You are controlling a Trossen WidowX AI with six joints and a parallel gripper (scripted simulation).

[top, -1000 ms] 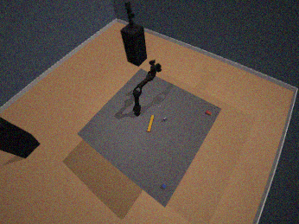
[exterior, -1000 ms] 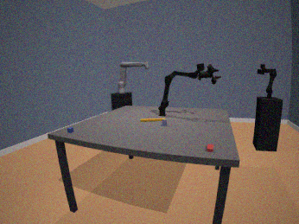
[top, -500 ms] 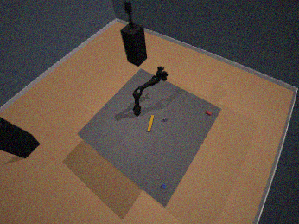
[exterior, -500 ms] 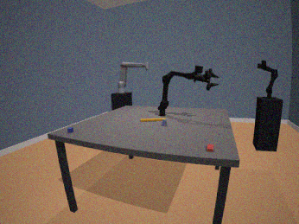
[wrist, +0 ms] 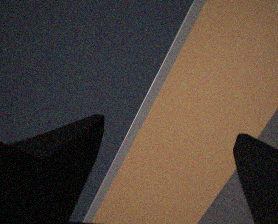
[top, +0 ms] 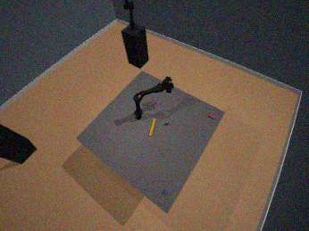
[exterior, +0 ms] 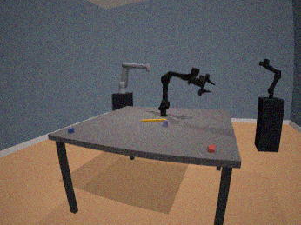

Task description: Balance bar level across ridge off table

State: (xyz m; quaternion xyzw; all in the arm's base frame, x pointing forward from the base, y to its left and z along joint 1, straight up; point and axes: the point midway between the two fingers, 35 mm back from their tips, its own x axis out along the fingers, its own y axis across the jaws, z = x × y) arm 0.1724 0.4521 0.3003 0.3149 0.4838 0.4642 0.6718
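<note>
Now: gripper tip 500 mm to the left of the yellow bar, 280 mm above it and 50 mm short of it. Round my gripper tip: blue block 980 mm to the right, 560 mm ahead, 270 mm below; then red block 560 mm ahead, 280 mm below, 20 mm to the left.
</note>
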